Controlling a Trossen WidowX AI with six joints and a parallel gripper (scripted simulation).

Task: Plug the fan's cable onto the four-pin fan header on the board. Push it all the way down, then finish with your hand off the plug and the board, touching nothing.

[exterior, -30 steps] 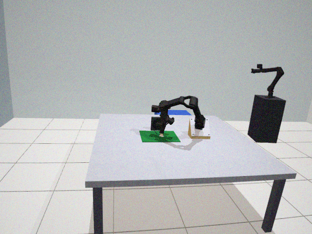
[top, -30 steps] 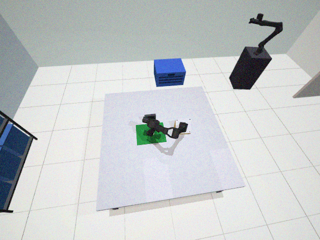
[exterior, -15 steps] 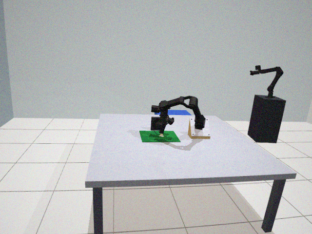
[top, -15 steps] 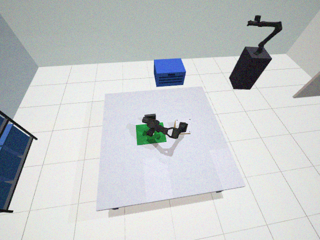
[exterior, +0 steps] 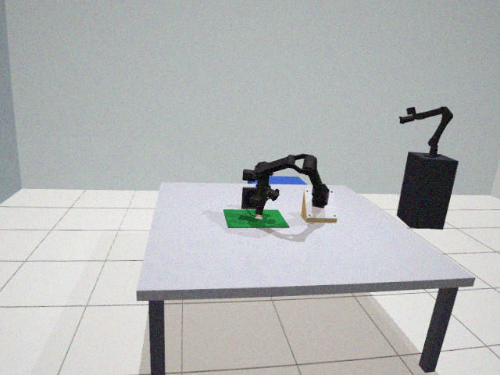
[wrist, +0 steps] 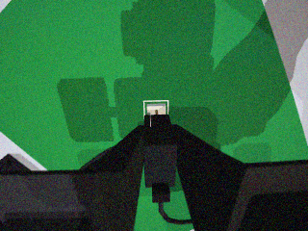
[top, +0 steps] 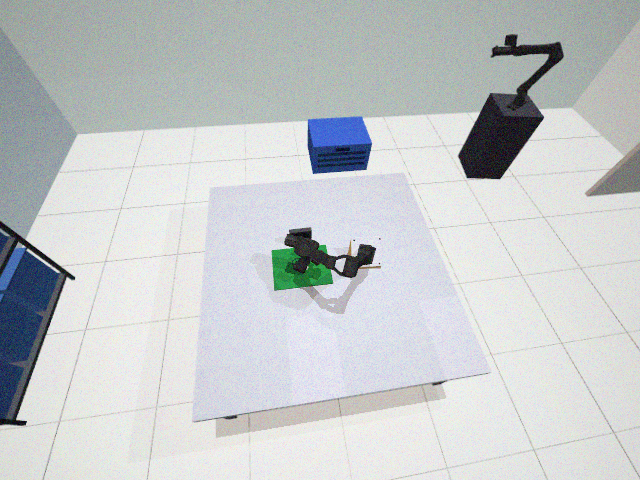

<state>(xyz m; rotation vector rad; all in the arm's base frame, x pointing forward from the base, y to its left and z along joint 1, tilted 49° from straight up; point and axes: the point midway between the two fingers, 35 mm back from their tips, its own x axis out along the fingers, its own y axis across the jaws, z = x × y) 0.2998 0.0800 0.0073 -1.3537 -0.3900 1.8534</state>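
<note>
My gripper tip is 10 mm short of the white four-pin header and 40 mm above it. Round my gripper tip: green board 30 mm ahead, 10 mm to the right, 50 mm below; black fan 40 mm ahead, 160 mm to the right, 20 mm above; dark fan plug 10 mm ahead, 10 mm above.
</note>
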